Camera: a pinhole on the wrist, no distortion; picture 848 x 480 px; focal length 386.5 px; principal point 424.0 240.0 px. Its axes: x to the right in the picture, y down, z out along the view. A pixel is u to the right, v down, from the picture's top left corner.
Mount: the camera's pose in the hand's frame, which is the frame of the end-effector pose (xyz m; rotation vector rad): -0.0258 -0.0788 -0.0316 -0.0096 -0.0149 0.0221
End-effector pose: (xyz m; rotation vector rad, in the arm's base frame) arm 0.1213 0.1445 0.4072 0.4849 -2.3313 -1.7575
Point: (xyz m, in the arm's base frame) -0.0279 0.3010 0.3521
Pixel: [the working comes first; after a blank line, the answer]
In the camera's frame: 0.1159 0.0821 0.2370

613 374
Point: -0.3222 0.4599 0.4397
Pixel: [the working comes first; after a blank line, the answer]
In the camera's frame: 0.3343 0.2422 0.4520

710 447
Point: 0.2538 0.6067 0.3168
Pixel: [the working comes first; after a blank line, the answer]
In the camera's frame: -0.2526 0.0884 0.4326

198 319
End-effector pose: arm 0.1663 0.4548 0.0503 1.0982 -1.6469 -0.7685
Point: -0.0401 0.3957 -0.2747
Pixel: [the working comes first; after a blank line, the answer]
In the camera's frame: -0.0162 -0.1667 0.3318

405 46
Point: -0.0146 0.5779 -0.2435
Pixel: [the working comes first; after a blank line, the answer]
In the camera's frame: -0.1735 -0.0721 0.2986

199 147
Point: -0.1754 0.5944 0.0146
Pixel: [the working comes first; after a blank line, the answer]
In the camera's frame: -0.0660 0.2044 0.3676

355 455
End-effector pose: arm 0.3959 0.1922 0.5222 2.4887 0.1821 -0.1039
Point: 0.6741 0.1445 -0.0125
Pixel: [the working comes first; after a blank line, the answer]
In the camera's frame: 0.3622 -0.1697 0.4708

721 101
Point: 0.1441 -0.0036 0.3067
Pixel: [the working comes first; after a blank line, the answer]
In the camera's frame: -0.2116 0.0681 0.3331

178 319
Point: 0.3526 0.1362 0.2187
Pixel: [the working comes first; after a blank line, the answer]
In the camera's frame: 0.0162 -0.0669 0.3077

444 156
